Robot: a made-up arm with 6 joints. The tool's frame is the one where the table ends. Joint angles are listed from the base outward.
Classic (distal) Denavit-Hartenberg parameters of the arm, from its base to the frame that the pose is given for. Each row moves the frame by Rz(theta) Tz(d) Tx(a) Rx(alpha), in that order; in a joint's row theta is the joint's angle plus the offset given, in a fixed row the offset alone. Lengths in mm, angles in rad.
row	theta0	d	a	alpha
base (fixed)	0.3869	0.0	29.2	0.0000
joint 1	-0.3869	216.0	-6.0	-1.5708
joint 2	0.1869	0.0	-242.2	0.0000
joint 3	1.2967	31.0	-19.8	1.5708
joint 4	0.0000	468.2	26.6	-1.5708
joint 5	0.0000	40.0	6.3	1.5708
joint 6	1.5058	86.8	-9.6	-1.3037
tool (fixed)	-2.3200	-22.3	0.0	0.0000
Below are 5 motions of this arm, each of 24 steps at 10 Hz.
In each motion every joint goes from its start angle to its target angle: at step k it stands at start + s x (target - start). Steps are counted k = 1, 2, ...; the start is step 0. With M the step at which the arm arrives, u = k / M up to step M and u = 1 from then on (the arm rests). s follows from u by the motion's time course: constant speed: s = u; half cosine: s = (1 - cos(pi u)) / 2; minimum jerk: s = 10 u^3 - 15 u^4 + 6 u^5.
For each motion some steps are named. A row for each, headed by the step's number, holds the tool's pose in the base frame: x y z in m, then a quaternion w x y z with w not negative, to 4 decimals.
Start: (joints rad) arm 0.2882 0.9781 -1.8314 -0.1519 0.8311 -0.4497
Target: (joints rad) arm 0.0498 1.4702 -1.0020 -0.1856 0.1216 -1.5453
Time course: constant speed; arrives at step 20
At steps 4, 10, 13, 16, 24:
4: 0.3800 0.1336 0.7163 0.8433 -0.4255 -0.0652 -0.3217
10: 0.4997 0.1275 0.5521 0.7462 -0.6011 -0.0654 -0.2785
13: 0.5344 0.1162 0.4594 0.6934 -0.6760 -0.0671 -0.2403
16: 0.5506 0.1016 0.3640 0.6397 -0.7407 -0.0708 -0.1929
24: 0.5430 0.0804 0.2388 0.5690 -0.8099 -0.0796 -0.1180

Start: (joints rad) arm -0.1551 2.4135 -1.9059 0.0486 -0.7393 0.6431
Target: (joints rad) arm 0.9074 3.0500 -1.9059 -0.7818 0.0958 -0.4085
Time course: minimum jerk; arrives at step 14
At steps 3, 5, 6, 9, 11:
3: 0.7383 0.0263 0.1036 0.9114 0.2172 0.1020 -0.3344
5: 0.6997 0.1499 0.0076 0.9473 0.0128 0.1819 -0.2635
6: 0.6545 0.2231 -0.0541 0.9491 -0.1364 0.2070 -0.1944
9: 0.4524 0.3683 -0.2199 0.8042 -0.5751 0.1216 0.0877
11: 0.3512 0.3882 -0.2795 0.6588 -0.7196 0.0116 0.2193

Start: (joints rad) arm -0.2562 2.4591 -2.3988 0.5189 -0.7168 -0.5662
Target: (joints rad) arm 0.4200 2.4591 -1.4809 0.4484 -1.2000 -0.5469
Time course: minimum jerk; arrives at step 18
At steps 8, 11, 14, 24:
8: 0.7531 0.0558 0.2042 0.8191 -0.0298 -0.1075 -0.5627
11: 0.6730 0.1879 0.0767 0.8650 -0.0861 -0.0691 -0.4895
14: 0.5821 0.2585 -0.0031 0.8928 -0.1331 -0.0521 -0.4273
24: 0.5462 0.2763 -0.0274 0.9010 -0.1500 -0.0484 -0.4042

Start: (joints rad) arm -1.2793 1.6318 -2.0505 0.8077 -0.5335 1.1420
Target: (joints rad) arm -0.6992 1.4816 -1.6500 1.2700 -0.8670 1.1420
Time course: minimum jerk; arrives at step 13
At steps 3, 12, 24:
3: 0.2638 -0.4464 0.7587 0.5501 0.6212 -0.4957 -0.2566
12: 0.4432 -0.3023 0.6688 0.3831 0.8283 -0.3961 -0.1018
24: 0.4438 -0.3015 0.6683 0.3822 0.8290 -0.3955 -0.1016

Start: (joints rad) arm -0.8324 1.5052 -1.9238 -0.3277 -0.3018 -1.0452
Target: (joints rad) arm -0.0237 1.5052 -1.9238 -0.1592 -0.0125 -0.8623
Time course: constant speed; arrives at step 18
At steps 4, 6, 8, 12, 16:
4: 0.4526 -0.2610 0.7225 0.3973 -0.5510 -0.2276 -0.6977
6: 0.4765 -0.2229 0.7203 0.4469 -0.5307 -0.2381 -0.6797
8: 0.4970 -0.1827 0.7180 0.4954 -0.5102 -0.2472 -0.6582
12: 0.5268 -0.0966 0.7131 0.5879 -0.4691 -0.2608 -0.6052
16: 0.5406 -0.0056 0.7081 0.6731 -0.4284 -0.2686 -0.5397

